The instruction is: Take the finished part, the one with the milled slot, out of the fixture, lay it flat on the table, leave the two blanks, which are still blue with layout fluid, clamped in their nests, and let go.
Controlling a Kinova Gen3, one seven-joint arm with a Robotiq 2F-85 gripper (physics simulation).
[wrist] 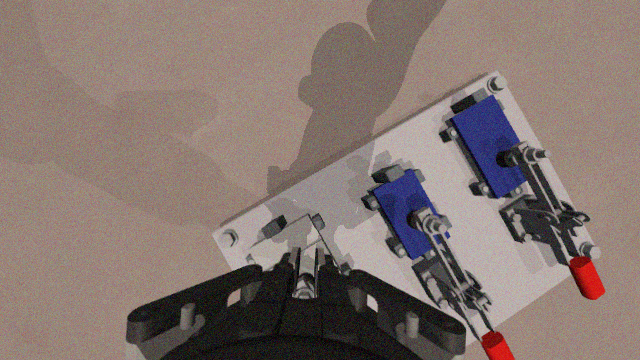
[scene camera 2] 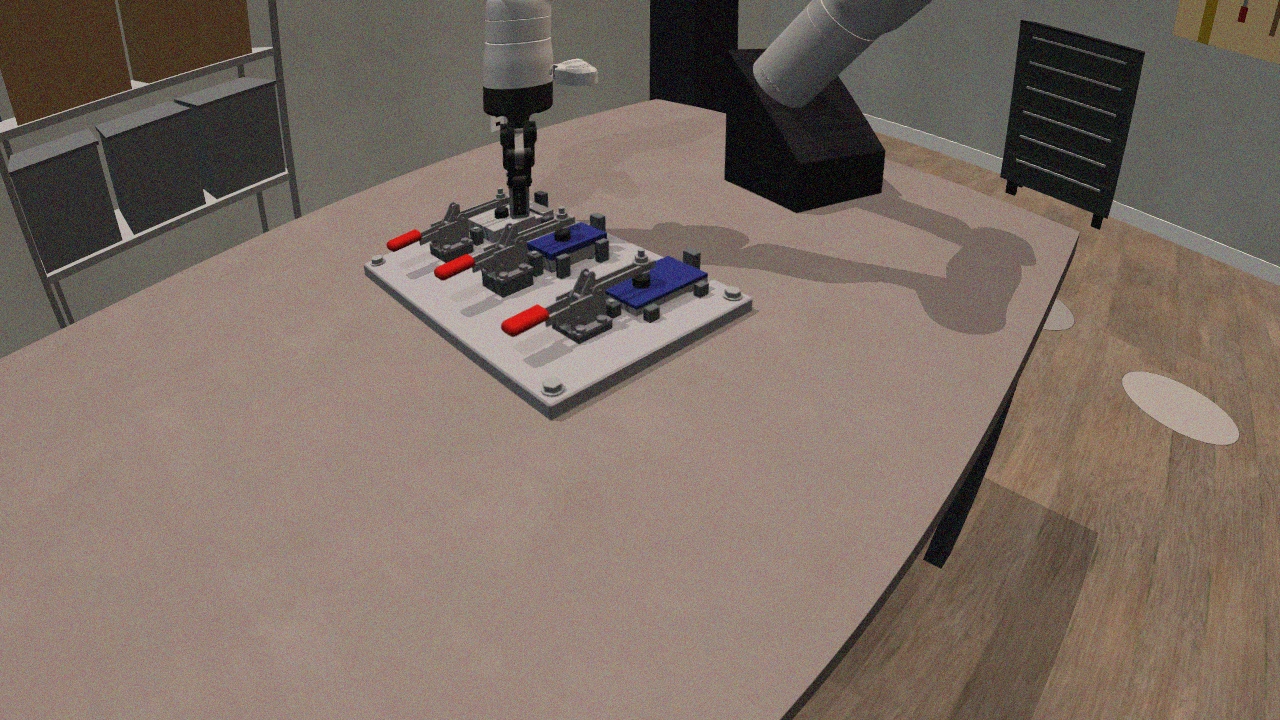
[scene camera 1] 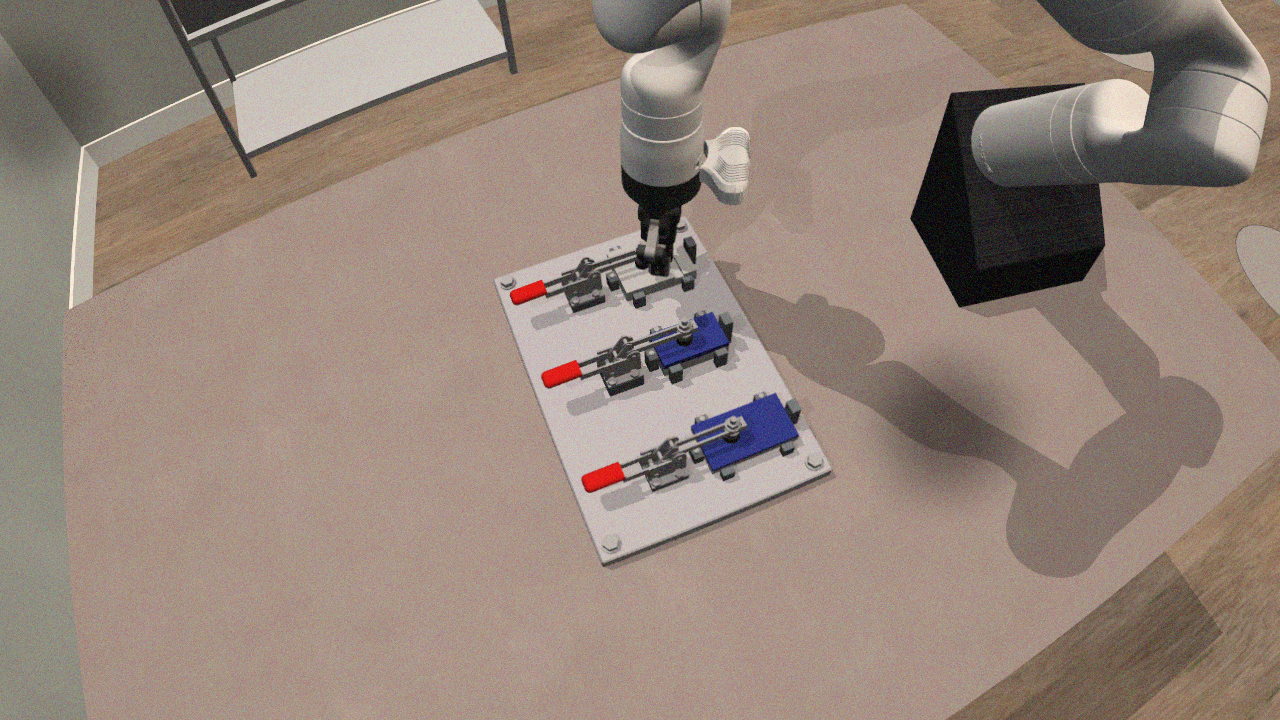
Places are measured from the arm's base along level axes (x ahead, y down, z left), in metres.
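Pixels of known places: gripper, fingertip midpoint: (wrist: pixel 307 258) (scene camera 2: pixel 519 214) (scene camera 1: pixel 661 266); arm's base at its link origin: (scene camera 2: pixel 781 81) (scene camera 1: pixel 1005 145).
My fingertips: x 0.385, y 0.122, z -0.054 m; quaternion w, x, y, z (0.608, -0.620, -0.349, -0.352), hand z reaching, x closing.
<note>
Ahead of a thing's pixels: the offset from my fingertips to its middle. Level surfaces: height alone.
The finished part @[dx +0.007, dy +0.007, dz -0.011 m] (scene camera 1: pixel 637 284) (wrist: pixel 298 232) is pale and bare, with a slot line across it. It lies among the stops of the far nest on the fixture plate (scene camera 1: pixel 572 519) (scene camera 2: pixel 501 358) (wrist: pixel 360 255). My gripper (scene camera 1: pixel 658 267) (scene camera 2: pixel 519 213) (wrist: pixel 307 258) points down over this part, its fingers nearly together on the front end of that nest's clamp arm (scene camera 1: pixel 617 263). Metal shows between the fingers in the wrist view; the fingers hide much of the contact. The middle blue blank @[dx +0.007, dy +0.005, dz +0.099 m] (scene camera 1: pixel 707 339) (scene camera 2: pixel 581 238) (wrist: pixel 397 202) and near blue blank @[dx -0.008, dy +0.010, dz +0.209 m] (scene camera 1: pixel 760 428) (scene camera 2: pixel 673 276) (wrist: pixel 487 132) sit under lowered clamps.
Red clamp handles @[dx +0.142, dy -0.016, dz -0.004 m] (scene camera 1: pixel 528 292) @[dx +0.136, dy -0.021, dz +0.106 m] (scene camera 1: pixel 561 373) @[dx +0.131, dy -0.011, dz +0.215 m] (scene camera 1: pixel 602 476) stick out on the plate's left in scene camera 1. Dark stops @[dx -0.038, dy +0.004, dz -0.013 m] (scene camera 1: pixel 689 248) @[dx -0.034, dy +0.002, dz +0.097 m] (scene camera 1: pixel 725 324) @[dx -0.059, dy +0.007, dz +0.206 m] (scene camera 1: pixel 793 411) rise at the nests' outer ends. The black robot base (scene camera 1: pixel 1029 214) (scene camera 2: pixel 796 161) stands on the table @[dy +0.036 m] (scene camera 1: pixel 313 447) (scene camera 2: pixel 358 537).
</note>
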